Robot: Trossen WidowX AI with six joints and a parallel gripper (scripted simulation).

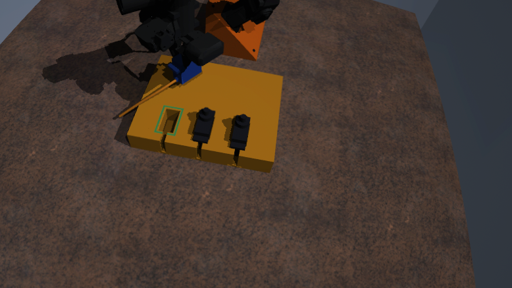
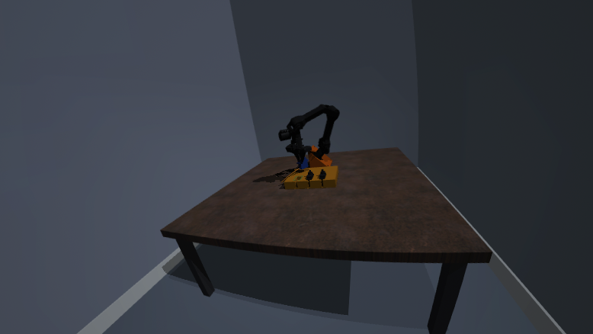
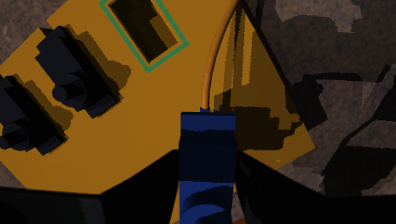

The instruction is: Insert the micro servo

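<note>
The yellow deck is 20 mm behind my gripper tip, 70 mm to the left of it and 100 mm below it.
</note>
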